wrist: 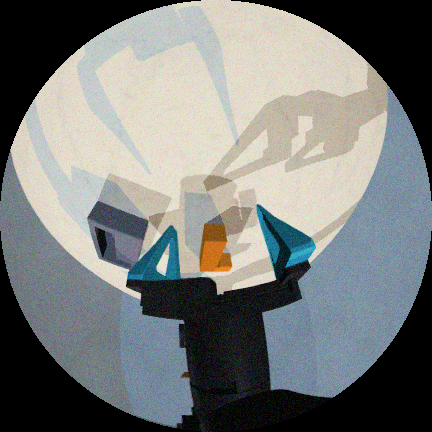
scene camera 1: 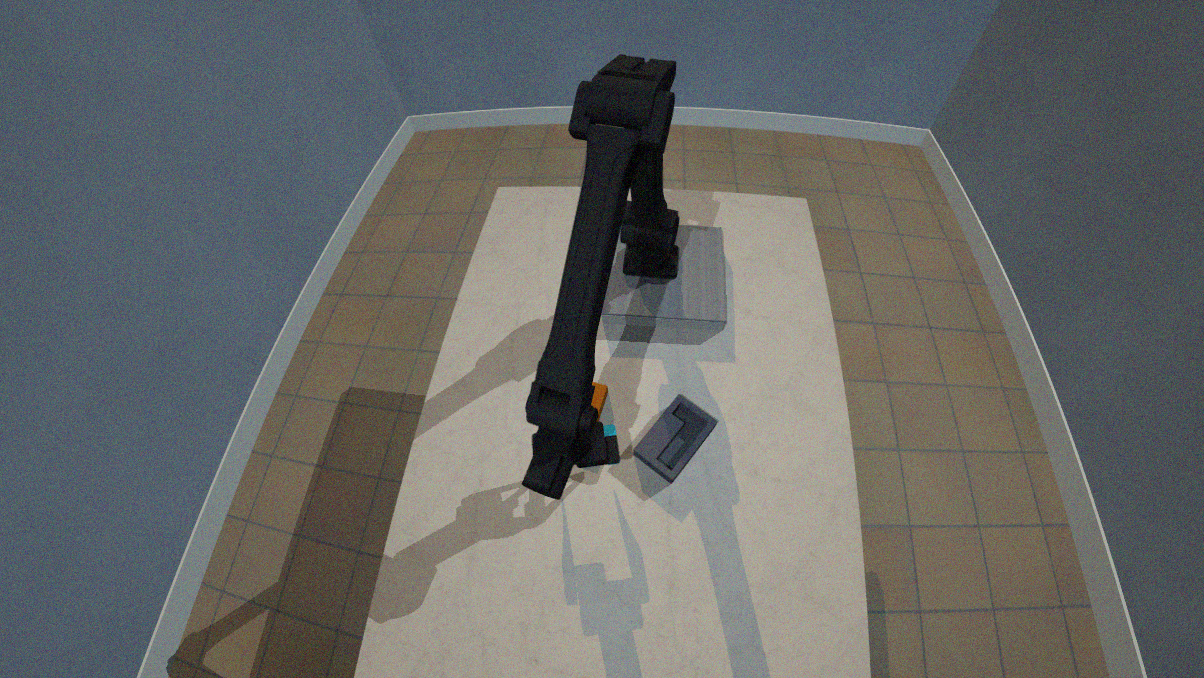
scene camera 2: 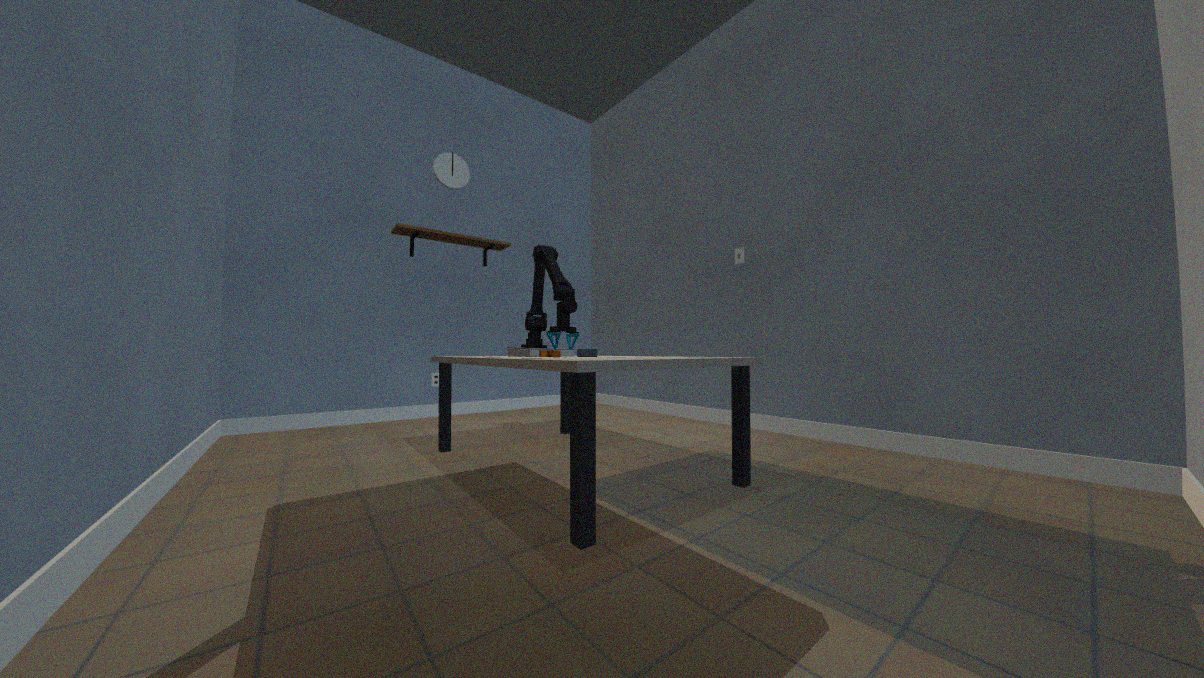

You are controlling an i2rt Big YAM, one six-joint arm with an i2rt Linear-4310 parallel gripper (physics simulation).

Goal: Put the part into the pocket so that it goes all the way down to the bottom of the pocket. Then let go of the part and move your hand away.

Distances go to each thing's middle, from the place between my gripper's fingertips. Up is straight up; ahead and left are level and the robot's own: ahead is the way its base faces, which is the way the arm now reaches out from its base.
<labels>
I see my gripper 10 cm past the orange part (wrist: 211, 258) and 2 cm above it.
</labels>
